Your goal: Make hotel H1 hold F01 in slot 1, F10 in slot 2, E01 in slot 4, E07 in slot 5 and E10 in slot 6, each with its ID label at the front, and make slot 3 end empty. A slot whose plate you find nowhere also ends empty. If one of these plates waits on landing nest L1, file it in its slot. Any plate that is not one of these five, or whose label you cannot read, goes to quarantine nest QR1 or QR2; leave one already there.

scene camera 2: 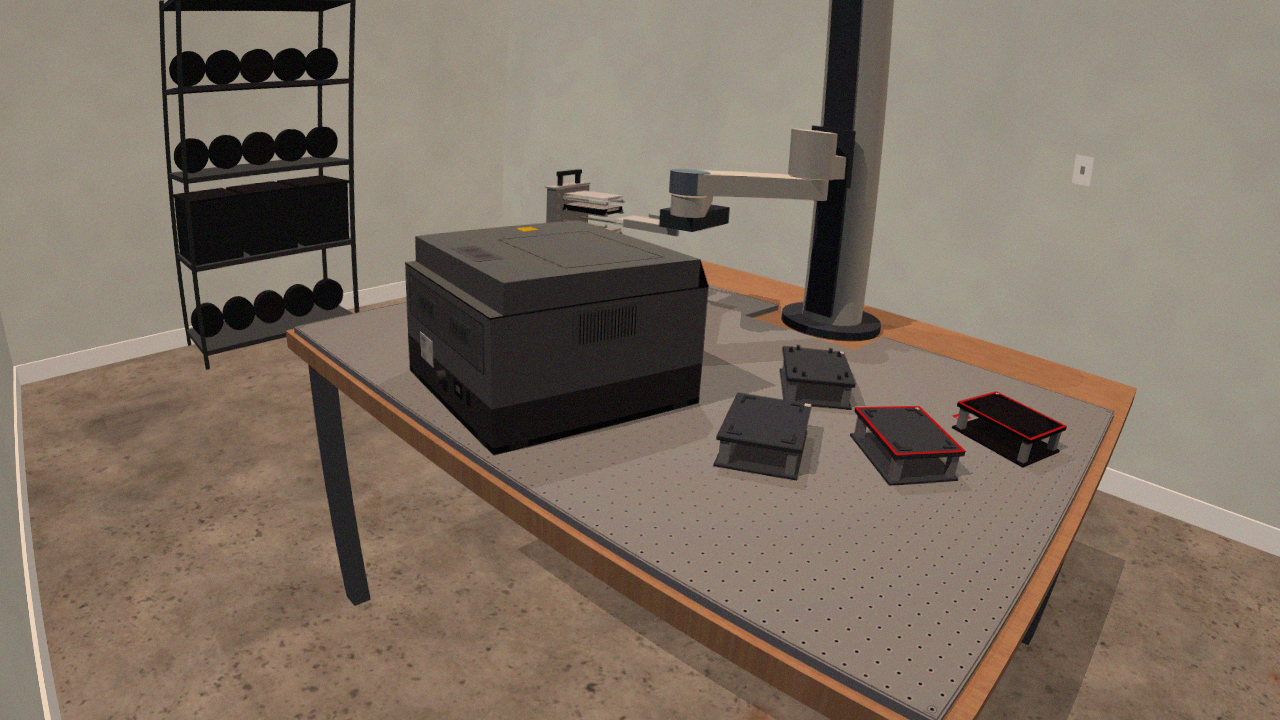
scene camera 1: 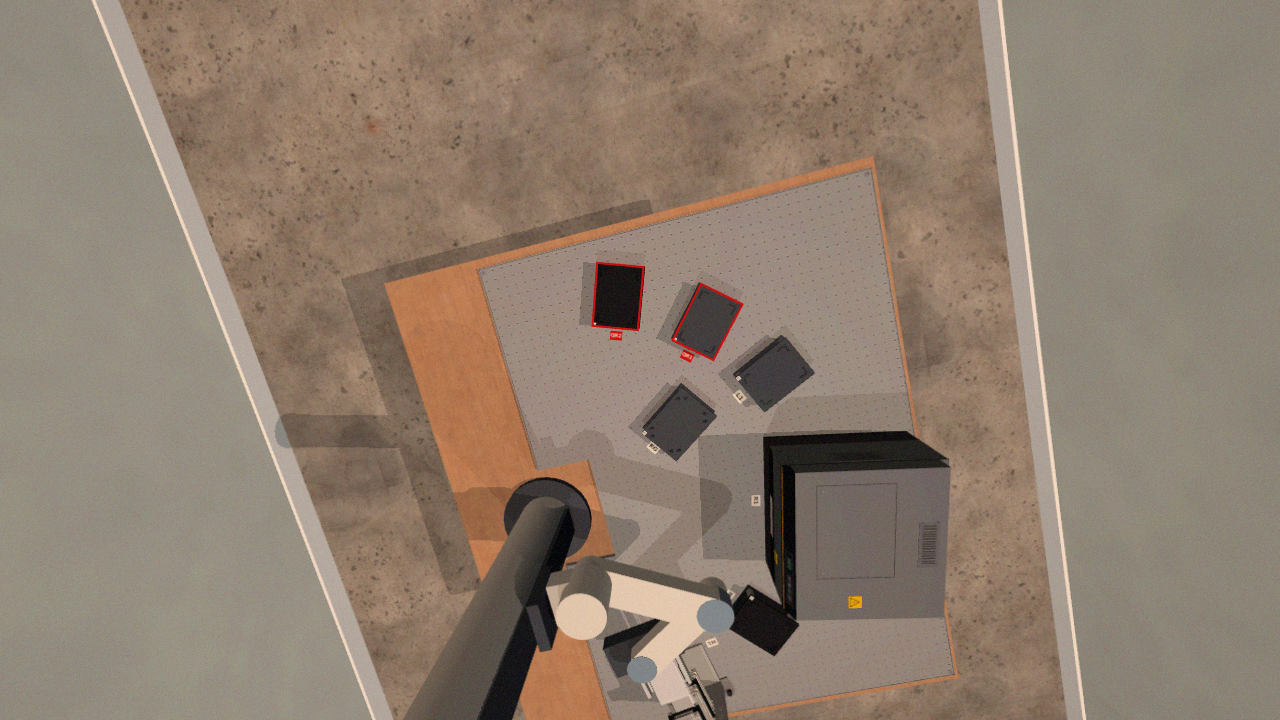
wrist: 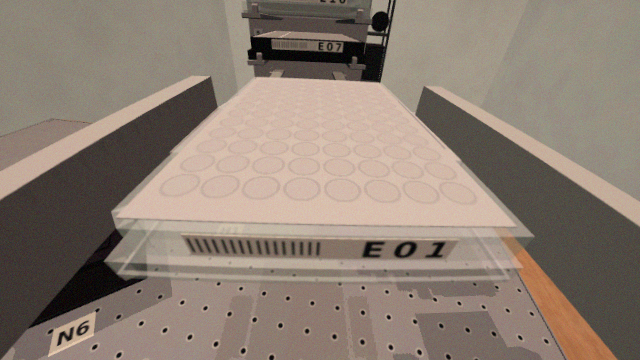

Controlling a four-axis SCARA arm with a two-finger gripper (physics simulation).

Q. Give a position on a quarantine nest QR1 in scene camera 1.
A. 709, 318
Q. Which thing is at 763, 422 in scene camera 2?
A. A landing nest L1.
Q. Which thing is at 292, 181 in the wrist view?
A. A plate E01.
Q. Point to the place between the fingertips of my gripper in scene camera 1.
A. At 670, 687
